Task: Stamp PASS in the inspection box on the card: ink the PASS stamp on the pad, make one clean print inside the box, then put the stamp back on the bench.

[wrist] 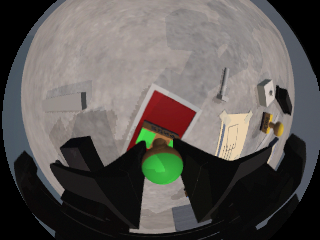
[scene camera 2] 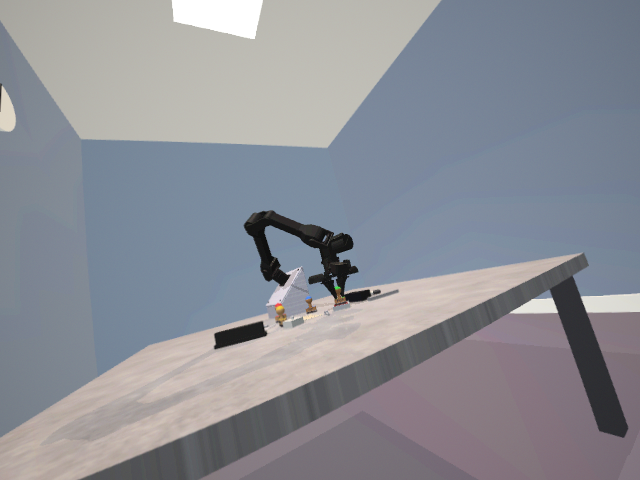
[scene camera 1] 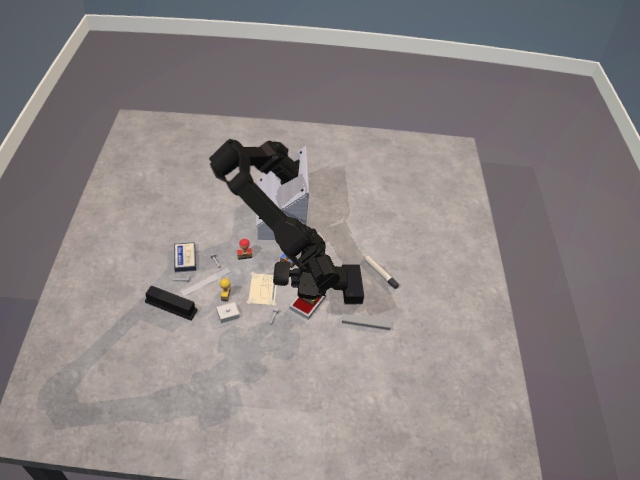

Labels:
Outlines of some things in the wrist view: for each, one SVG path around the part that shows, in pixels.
The gripper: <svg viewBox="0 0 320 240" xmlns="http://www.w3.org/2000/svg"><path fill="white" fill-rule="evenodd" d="M307 147L303 139L292 133L285 141L285 156L275 171L267 164L272 147L259 149L240 159L224 160L193 147L187 141L172 139L172 147L183 157L181 180L191 201L197 224L212 219L211 224L173 233L129 232L131 228L140 229L140 208L143 203L141 197L145 180L141 161L147 152L145 141L139 141L100 171L81 171L57 163L49 165L53 176L65 189L61 195L63 204L45 188L43 181L36 175L35 161L24 151L16 161L13 161L17 187L29 211L47 227L56 231L56 240L268 240L279 231L300 203L297 200L297 193L293 196L292 193L299 187L304 175ZM276 212L275 215L267 221L267 225L256 229L256 225L263 223L263 221L268 219L273 212Z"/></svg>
A green-knobbed stamp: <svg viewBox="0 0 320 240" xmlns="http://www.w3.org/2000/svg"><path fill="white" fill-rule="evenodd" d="M144 119L143 125L141 125L140 131L137 133L136 144L139 141L145 141L145 147L148 148L143 161L141 161L141 169L143 169L145 177L152 181L152 183L171 184L177 177L180 177L184 167L183 161L181 161L183 157L172 147L172 139L180 140L180 137L177 133Z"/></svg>

